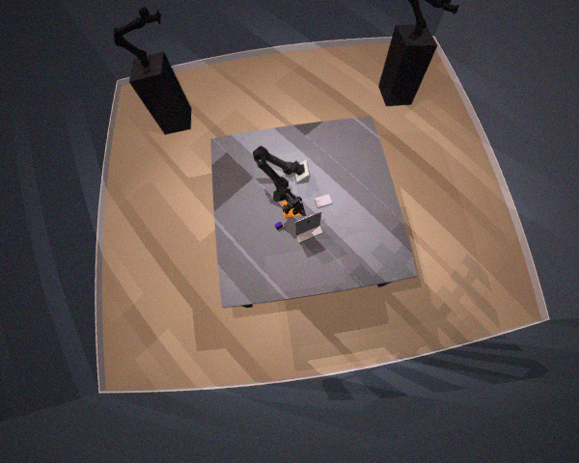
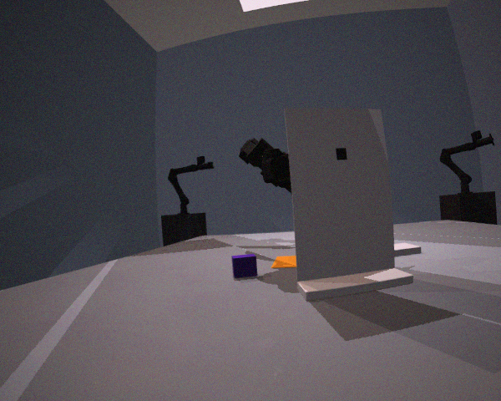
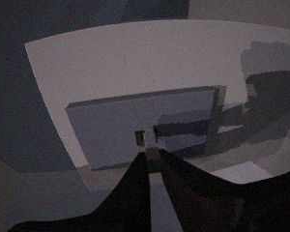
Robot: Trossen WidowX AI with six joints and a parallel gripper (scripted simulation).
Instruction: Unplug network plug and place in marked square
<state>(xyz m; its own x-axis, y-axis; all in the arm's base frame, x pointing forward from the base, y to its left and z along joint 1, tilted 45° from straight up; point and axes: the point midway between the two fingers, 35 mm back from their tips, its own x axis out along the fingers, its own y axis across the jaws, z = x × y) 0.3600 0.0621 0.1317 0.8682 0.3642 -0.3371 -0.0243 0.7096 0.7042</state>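
Right now my gripper tip is 40 mm short of the upright panel, 10 mm to the right of it and 80 mm above it. From my gripper tip the other things lie so: flat pale tile (160 mm behind, 150 mm to the left, 200 mm below); purple cube (30 mm behind, 180 mm to the right, 180 mm below).
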